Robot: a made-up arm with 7 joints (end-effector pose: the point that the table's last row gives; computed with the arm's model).
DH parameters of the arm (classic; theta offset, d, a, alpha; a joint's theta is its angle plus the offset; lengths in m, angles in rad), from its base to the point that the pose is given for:
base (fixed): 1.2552 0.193 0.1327 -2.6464
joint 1: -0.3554 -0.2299 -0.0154 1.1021
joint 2: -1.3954 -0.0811 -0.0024 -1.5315
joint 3: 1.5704 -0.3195 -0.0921 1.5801
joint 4: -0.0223 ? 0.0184 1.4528
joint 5: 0 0.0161 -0.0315 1.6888
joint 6: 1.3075 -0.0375 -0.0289 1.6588
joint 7: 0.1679 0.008 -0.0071 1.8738
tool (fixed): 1.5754 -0.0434 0 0
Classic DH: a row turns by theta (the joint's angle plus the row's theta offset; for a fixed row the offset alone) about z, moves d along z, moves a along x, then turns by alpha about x.
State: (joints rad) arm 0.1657 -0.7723 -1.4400 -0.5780 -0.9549 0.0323 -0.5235
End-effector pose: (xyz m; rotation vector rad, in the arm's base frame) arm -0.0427 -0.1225 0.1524 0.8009 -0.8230 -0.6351
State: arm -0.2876 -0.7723 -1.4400 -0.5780 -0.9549 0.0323 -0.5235
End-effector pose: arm 0.0625 -0.1211 0.0986 1.1425 -0.6386 -0.3404
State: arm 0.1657 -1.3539 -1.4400 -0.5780 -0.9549 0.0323 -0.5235
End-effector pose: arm -0.0193 0.0471 0.0692 1.3519 -0.7265 -0.8683
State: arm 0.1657 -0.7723 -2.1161 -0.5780 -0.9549 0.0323 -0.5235
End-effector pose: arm 0.0492 -0.0421 0.0425 0.7504 -1.5069 -0.7872
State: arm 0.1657 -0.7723 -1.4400 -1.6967 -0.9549 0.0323 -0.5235
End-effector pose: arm -0.0443 -0.1304 0.1366 1.7764 -0.4852 -1.1950
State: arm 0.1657 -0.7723 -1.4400 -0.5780 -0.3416 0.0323 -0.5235
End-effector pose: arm -0.0373 -0.1178 0.1498 0.4977 -1.2500 -1.0213
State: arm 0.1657 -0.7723 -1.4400 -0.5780 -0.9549 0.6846 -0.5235
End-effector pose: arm -0.0355 -0.1327 0.1358 0.8729 -0.2981 -1.0950
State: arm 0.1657 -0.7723 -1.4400 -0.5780 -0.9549 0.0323 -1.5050
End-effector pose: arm -0.0576 -0.1501 0.1282 -0.1675 -0.5269 -0.6608
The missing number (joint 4, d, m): 0.2261
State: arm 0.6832 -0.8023 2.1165 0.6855 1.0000 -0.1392 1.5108
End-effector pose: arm 0.2744 -0.3602 0.2788 -2.9856 -0.3854 0.6219
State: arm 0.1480 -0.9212 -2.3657 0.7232 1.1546 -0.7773 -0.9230
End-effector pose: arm 0.1455 0.0246 0.0119 1.8547 1.2553 0.5007
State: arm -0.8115 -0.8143 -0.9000 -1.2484 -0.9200 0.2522 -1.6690
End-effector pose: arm 0.2268 -0.1567 0.0552 0.4857 0.4847 0.4149
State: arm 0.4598 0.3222 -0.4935 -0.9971 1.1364 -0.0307 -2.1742
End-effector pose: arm -0.0561 -0.0491 0.6921 2.3648 0.2966 1.3771
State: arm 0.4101 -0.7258 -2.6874 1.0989 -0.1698 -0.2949 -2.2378
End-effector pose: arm 0.1148 -0.0510 -0.0108 1.8763 0.4130 1.0216
